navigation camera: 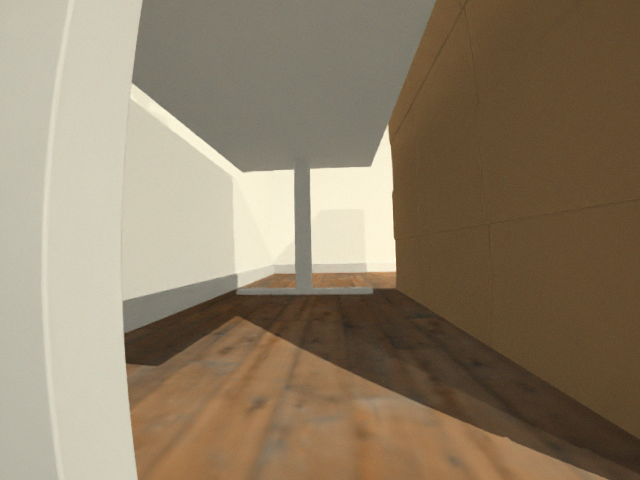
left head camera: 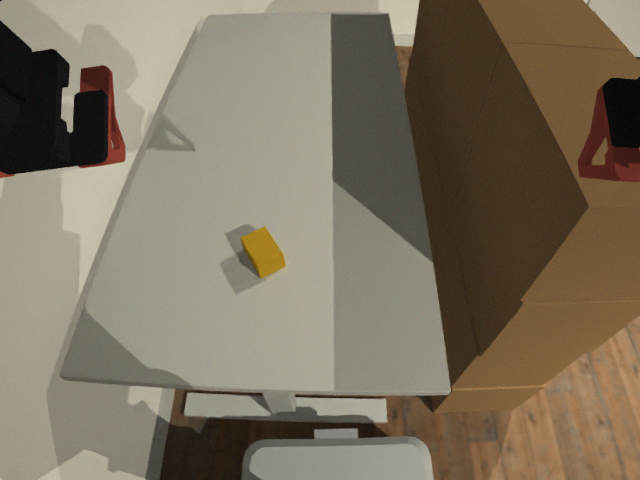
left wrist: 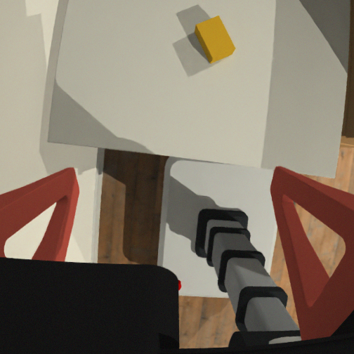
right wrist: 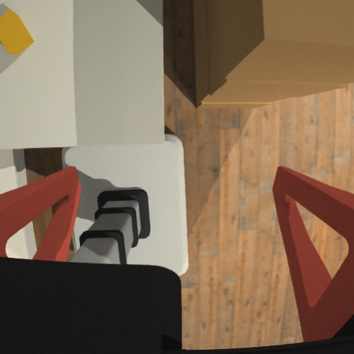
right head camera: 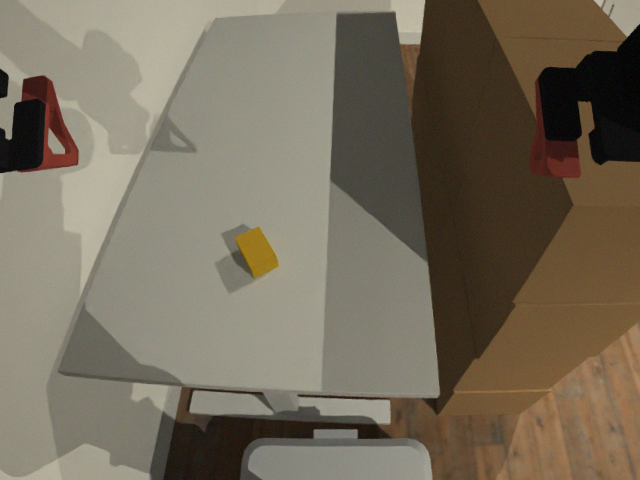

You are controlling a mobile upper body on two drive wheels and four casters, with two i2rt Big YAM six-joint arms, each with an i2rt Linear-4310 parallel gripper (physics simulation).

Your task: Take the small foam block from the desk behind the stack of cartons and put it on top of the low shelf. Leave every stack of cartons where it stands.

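Places are measured from the left arm's base along level axes (x up, y back, z right), in centimetres.
Pixels of known places: left gripper, between the fingertips: [left head camera: 67,160] [right head camera: 26,165]; right gripper, between the fingertips: [left head camera: 633,171] [right head camera: 592,167].
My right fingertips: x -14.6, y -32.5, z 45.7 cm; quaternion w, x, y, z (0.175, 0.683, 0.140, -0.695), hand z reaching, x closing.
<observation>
For each thing: its middle in the pictures, then the offset to it from my right fingertips. "spot": a spot on its surface instead. Level surfaces: height alone.
- small yellow foam block, middle of its body: [left head camera: 262,252] [right head camera: 256,252] dy -29.3, dx -52.2, dz -39.0 cm
- grey desk, height of its surface: dx -54.4 cm
- desk leg, a spot on its surface: [navigation camera: 302,227] spot: dy -135.8, dx -92.5, dz -35.2 cm
The small yellow foam block [left head camera: 262,251] [right head camera: 256,251] [left wrist: 215,39] [right wrist: 15,32] lies on the grey desk [left head camera: 206,330] [right head camera: 201,330] [left wrist: 150,115] [right wrist: 40,115]. The tall stack of brown cartons [left head camera: 573,341] [right head camera: 568,346] [right wrist: 300,60] [navigation camera: 542,258] stands along the desk's right side. My left gripper [left wrist: 174,177] is open and empty, off the desk's left side in the head views. My right gripper [right wrist: 176,177] is open and empty; in the head views it shows over the cartons. Neither gripper is at the block. The low shelf does not show.
My white base [left head camera: 336,459] [right head camera: 336,459] [left wrist: 187,180] [right wrist: 160,170] stands at the desk's near end, partly under its edge in the wrist views. A wall [left head camera: 31,248] [navigation camera: 175,196] runs along the desk's left. In the navigation camera, a desk leg [navigation camera: 302,227] stands ahead and a white post [navigation camera: 93,232] is close at left.
</observation>
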